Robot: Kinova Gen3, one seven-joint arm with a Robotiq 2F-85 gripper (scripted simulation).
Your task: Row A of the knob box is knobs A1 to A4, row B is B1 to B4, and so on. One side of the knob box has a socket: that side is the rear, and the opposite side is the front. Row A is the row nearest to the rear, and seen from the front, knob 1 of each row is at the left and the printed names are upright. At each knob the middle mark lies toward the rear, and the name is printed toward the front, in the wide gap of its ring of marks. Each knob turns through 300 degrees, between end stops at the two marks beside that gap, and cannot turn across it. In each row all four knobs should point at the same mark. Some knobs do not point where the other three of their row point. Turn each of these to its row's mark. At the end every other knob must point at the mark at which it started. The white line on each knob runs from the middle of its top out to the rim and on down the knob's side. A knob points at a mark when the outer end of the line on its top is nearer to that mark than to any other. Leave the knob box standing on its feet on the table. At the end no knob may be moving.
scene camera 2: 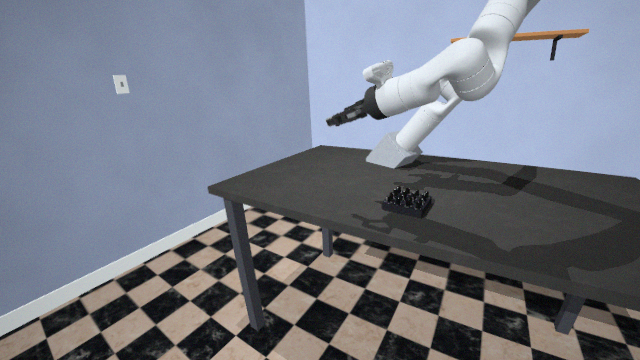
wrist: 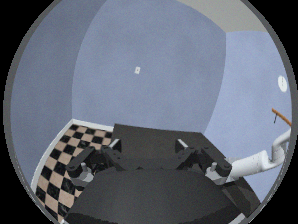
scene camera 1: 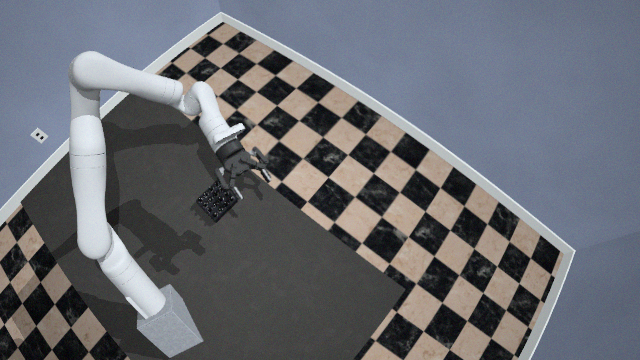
Path:
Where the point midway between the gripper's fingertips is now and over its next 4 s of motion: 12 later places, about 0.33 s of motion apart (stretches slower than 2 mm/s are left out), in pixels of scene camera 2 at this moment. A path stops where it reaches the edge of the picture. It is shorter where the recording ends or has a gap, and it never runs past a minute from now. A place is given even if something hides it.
My gripper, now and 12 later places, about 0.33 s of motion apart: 338,116; 341,120; 347,126; 356,133; 369,143; 376,148; 383,153; 389,157; 394,160; 405,167; 407,169; 409,171; 410,171

